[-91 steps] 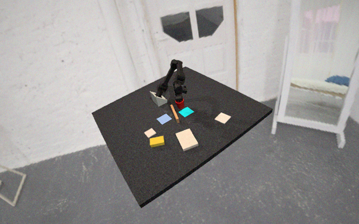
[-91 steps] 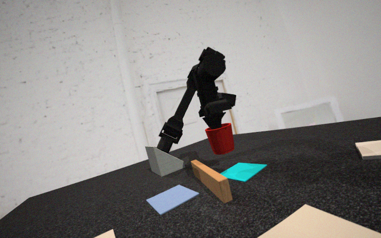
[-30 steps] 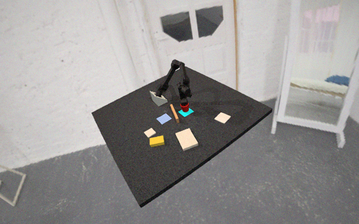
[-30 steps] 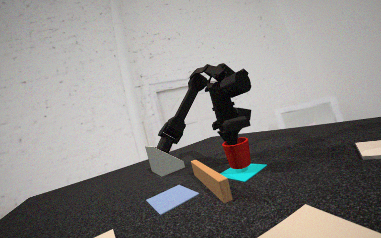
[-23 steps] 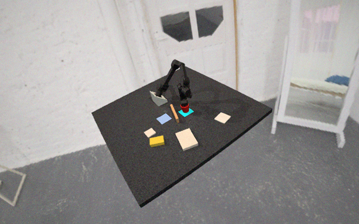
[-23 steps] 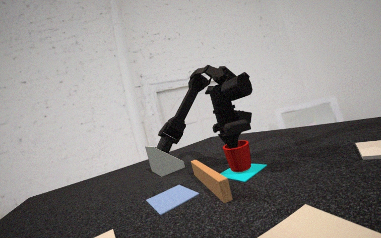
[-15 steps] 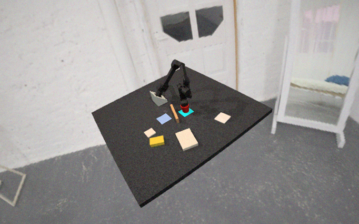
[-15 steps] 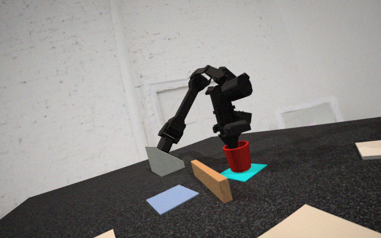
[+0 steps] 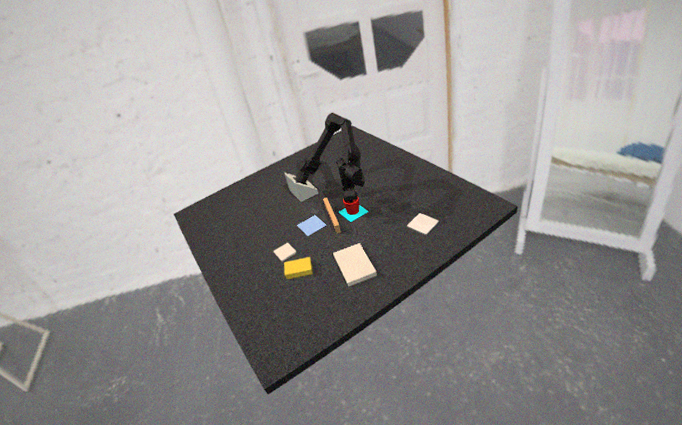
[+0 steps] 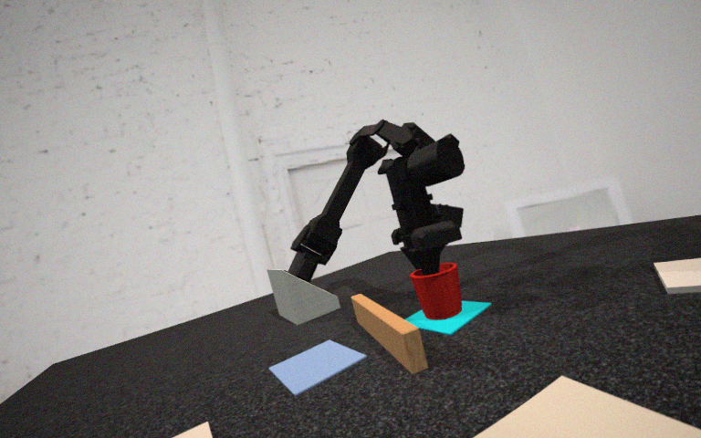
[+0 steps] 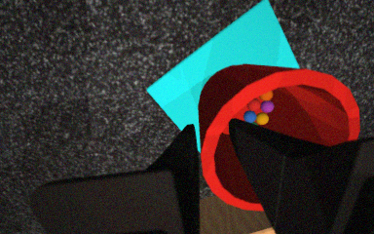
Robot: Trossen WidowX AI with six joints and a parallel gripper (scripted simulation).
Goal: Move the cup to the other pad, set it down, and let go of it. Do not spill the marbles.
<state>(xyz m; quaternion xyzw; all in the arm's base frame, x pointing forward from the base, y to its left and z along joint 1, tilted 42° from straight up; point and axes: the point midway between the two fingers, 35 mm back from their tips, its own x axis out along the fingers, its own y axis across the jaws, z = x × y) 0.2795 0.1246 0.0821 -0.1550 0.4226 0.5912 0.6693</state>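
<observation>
Now: gripper tip 30 mm short of the red cup and 10 mm to the left of it. Also, from my gripper tip: wooden block (10 mm ahead, 120 mm to the right, 30 mm below); then cyan pad (30 mm ahead, 10 mm to the right, 50 mm below); then light blue pad (10 mm behind, 220 mm to the right, 50 mm below).
</observation>
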